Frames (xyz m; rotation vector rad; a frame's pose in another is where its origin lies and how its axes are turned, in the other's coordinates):
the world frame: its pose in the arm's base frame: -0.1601 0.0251 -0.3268 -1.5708 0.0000 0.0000
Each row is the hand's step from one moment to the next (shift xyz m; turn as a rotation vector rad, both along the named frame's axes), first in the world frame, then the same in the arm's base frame.
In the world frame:
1: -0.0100 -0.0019 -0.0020 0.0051 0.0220 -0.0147
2: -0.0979 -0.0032 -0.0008 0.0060 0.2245 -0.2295
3: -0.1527 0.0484 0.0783 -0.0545 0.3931 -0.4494
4: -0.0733 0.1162 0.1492 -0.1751 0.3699 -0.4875
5: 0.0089 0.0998 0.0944 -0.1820 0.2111 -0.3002
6: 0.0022 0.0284 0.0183 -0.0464 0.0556 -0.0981
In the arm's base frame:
1: -0.0100 -0.0020 0.0019 0.0051 -0.0147 -0.0220
2: -0.0979 -0.0008 0.0032 0.0060 -0.2295 -0.2245
3: -0.1527 0.0783 -0.0484 -0.0545 -0.4494 -0.3931
4: -0.0733 0.1492 -0.1162 -0.1751 -0.4875 -0.3699
5: 0.0089 0.0944 -0.0998 -0.1820 -0.3002 -0.2111
6: 0.0022 0.0183 -0.0284 -0.0464 -0.0981 -0.0556

